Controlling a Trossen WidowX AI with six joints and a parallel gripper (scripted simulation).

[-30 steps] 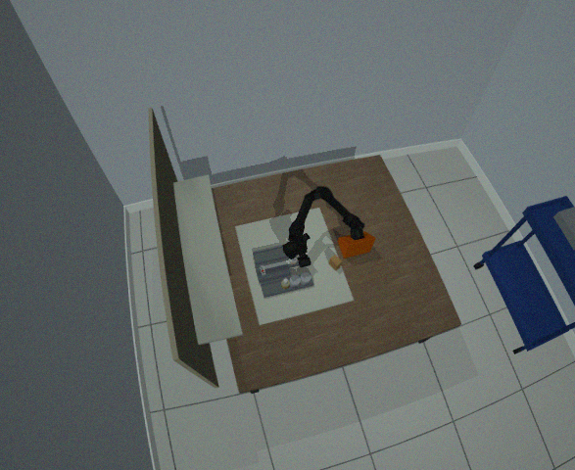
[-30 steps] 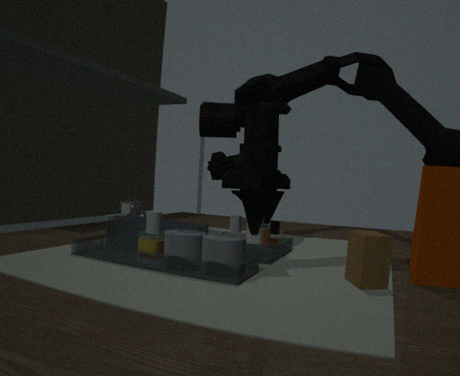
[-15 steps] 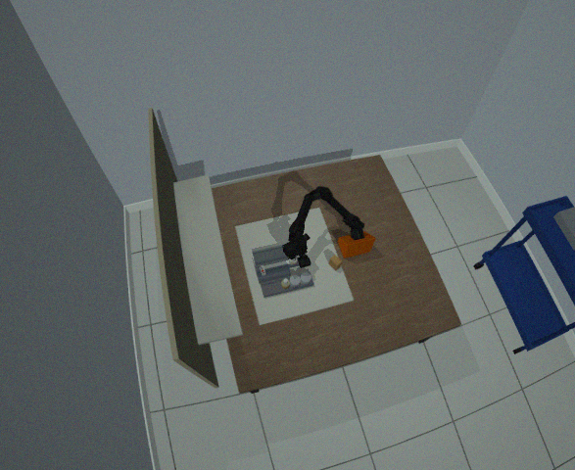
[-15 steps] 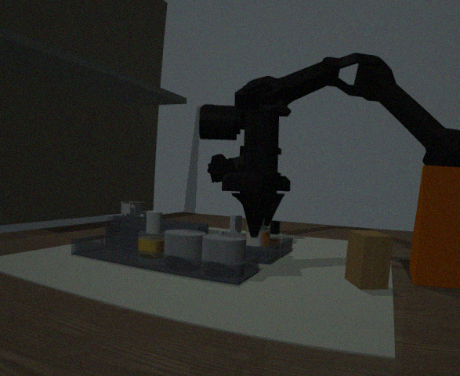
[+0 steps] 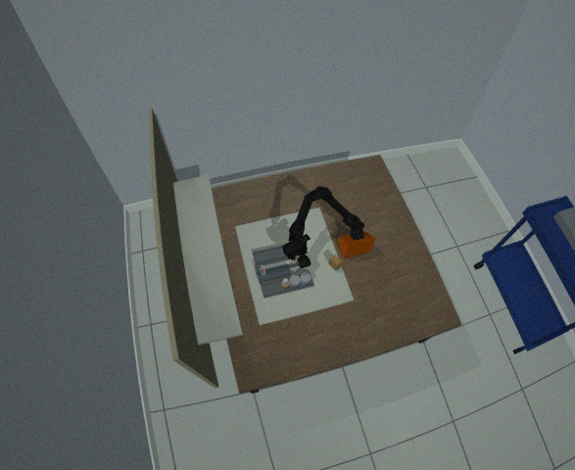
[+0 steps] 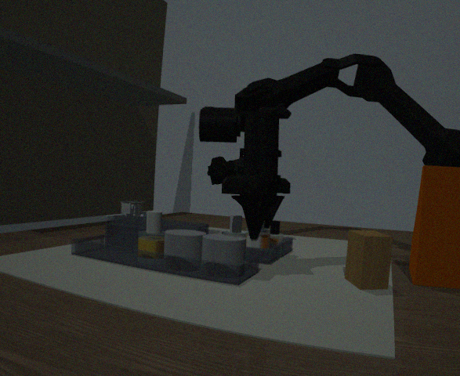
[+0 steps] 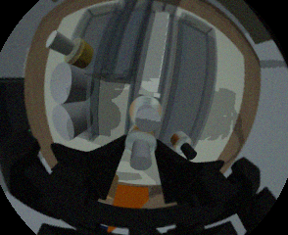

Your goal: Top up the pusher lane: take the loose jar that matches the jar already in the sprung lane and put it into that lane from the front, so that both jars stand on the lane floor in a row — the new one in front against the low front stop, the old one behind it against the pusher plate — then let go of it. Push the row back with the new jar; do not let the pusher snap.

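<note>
Now: the grey lane rack 140 mm ahead of my gripper tip, 30 mm to the left of it and 20 mm below it. The rest, counted from my gripper tip: pusher plate (150 mm ahead, 40 mm to the left, 10 mm above); tan box (190 mm behind, 70 mm to the left); shelf (500 mm ahead, 20 mm to the left, 330 mm above).
</note>
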